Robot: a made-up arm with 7 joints. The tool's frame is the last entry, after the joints.
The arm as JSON. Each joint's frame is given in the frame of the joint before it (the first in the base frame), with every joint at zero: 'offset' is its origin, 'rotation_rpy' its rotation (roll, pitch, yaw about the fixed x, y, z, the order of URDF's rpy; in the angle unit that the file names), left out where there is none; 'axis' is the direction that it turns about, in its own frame. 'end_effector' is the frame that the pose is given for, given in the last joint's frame.
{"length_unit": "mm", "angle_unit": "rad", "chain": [
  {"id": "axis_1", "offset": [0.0, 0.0, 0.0], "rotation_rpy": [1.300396, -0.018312, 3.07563], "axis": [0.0, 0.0, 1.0]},
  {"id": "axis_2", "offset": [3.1, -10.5, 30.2], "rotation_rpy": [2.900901, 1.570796, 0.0], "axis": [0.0, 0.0, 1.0]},
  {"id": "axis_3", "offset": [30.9, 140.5, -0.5], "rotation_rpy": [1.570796, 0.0, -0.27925], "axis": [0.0, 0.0, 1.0]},
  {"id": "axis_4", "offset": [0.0, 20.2, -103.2], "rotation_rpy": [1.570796, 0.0, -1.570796], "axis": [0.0, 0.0, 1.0]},
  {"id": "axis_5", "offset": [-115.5, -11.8, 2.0], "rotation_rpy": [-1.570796, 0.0, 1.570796], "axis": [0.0, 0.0, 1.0]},
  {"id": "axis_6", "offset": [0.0, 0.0, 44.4], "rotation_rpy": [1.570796, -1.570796, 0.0], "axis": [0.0, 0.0, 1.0]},
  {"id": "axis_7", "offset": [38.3, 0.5, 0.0], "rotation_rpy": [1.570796, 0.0, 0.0], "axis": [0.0, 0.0, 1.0]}
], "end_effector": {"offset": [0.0, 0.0, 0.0]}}
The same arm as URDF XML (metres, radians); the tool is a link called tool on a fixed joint. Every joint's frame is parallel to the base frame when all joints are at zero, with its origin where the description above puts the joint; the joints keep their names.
<robot name="arm">
<joint name="axis_1" type="continuous"><parent link="base_link"/><child link="link1"/><origin xyz="0.0000 0.0000 0.0000" rpy="0.0000 0.0000 0.0000"/><axis xyz="0.068403 0.961235 0.26711"/></joint>
<joint name="axis_2" type="continuous"><parent link="link1"/><child link="link2"/><origin xyz="-0.0010 0.0320 -0.0020" rpy="0.0000 0.0000 0.0000"/><axis xyz="0.968889 -0.0002 -0.247497"/></joint>
<joint name="axis_3" type="continuous"><parent link="link2"/><child link="link3"/><origin xyz="-0.0360 0.0090 -0.1390" rpy="0.0000 0.0000 0.0000"/><axis xyz="0.247497 -0.0001 0.968889"/></joint>
<joint name="axis_4" type="continuous"><parent link="link3"/><child link="link4"/><origin xyz="-0.0060 0.0000 -0.1050" rpy="0.0000 0.0000 0.0000"/><axis xyz="0.0002 1 0"/></joint>
<joint name="axis_5" type="continuous"><parent link="link4"/><child link="link5"/><origin xyz="0.1090 0.0020 -0.0400" rpy="0.0000 0.0000 0.0000"/><axis xyz="0.968889 -0.0002 -0.247497"/></joint>
<joint name="axis_6" type="continuous"><parent link="link5"/><child link="link6"/><origin xyz="0.0430 0.0000 -0.0110" rpy="0.0000 0.0000 0.0000"/><axis xyz="0.0002 1 0"/></joint>
<joint name="axis_7" type="continuous"><parent link="link6"/><child link="link7"/><origin xyz="0.0370 0.0000 -0.0100" rpy="0.0000 0.0000 0.0000"/><axis xyz="0.247497 -0.0001 0.968889"/></joint>
<joint name="tool_joint" type="fixed"><parent link="link7"/><child link="tool"/><origin xyz="0.0000 0.0000 0.0000" rpy="0.0000 0.2501 -0.0002"/></joint>
<link name="base_link"/>
<link name="link1"/>
<link name="link2"/>
<link name="link3"/>
<link name="link4"/>
<link name="link5"/>
<link name="link6"/>
<link name="link7"/>
<link name="tool"/>
</robot>

